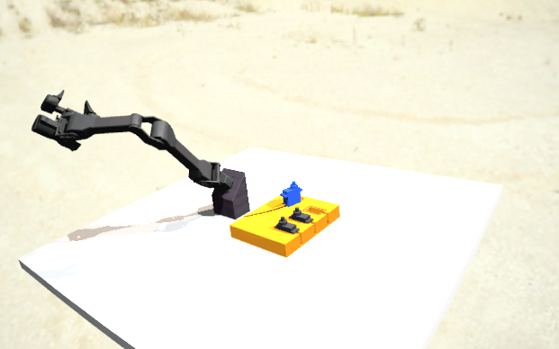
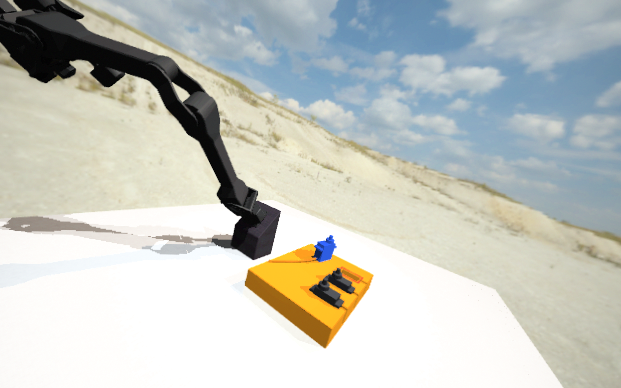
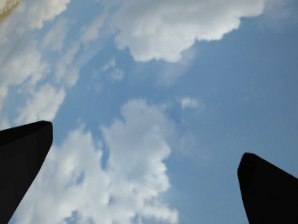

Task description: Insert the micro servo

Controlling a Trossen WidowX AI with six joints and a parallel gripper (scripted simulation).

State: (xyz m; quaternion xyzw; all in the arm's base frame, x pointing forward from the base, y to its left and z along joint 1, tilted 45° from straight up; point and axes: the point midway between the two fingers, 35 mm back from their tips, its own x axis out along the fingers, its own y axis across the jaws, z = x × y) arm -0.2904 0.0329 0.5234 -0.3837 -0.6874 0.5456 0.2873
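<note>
My gripper tip is now 55 cm short of the orange deck, 49 cm above it and 32 cm to the right of it.
</note>
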